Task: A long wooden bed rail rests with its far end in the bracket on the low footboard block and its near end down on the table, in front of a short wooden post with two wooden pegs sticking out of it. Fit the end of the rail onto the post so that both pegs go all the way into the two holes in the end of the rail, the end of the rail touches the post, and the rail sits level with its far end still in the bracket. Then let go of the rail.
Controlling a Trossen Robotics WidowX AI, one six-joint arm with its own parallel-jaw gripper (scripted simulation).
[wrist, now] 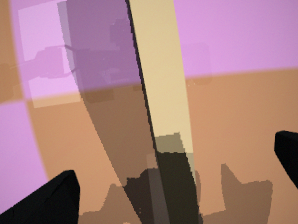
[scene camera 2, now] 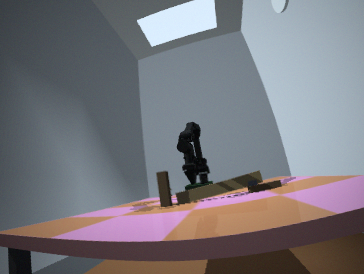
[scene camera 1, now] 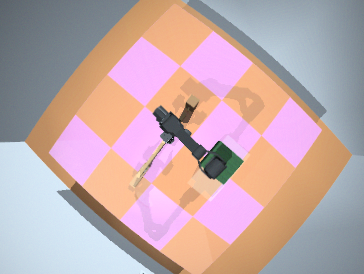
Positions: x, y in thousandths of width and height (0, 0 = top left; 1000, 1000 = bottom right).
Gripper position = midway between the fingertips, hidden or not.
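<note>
Wooden rail (scene camera 2: 655, 666) in view. Gripper (wrist: 606, 725) open, holding nothing.
</note>
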